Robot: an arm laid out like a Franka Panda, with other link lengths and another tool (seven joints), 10 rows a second.
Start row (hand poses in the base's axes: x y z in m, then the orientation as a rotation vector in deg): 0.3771 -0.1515 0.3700 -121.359 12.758 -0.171
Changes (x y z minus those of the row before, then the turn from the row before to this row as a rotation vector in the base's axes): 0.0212 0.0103 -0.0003 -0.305 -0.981 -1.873; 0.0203 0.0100 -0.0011 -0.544 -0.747 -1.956; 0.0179 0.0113 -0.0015 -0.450 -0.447 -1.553; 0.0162 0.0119 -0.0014 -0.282 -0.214 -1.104; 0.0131 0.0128 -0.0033 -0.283 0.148 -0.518; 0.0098 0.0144 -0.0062 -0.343 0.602 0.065; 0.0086 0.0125 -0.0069 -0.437 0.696 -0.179; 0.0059 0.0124 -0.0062 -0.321 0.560 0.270; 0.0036 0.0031 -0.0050 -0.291 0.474 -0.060
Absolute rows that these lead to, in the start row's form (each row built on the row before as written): 0.3983 -0.1412 0.3697 -121.395 14.170 -2.350; 0.4186 -0.1312 0.3686 -121.642 15.816 -4.366; 0.4365 -0.1199 0.3671 -121.846 17.211 -5.819; 0.4527 -0.1080 0.3657 -121.953 18.264 -6.737; 0.4658 -0.0952 0.3624 -122.179 18.905 -6.932; 0.4756 -0.0808 0.3562 -122.601 19.190 -6.318; 0.4842 -0.0683 0.3493 -123.089 19.793 -5.760; 0.4901 -0.0559 0.3431 -123.512 19.832 -5.067; 0.4937 -0.0528 0.3381 -123.843 20.178 -4.646
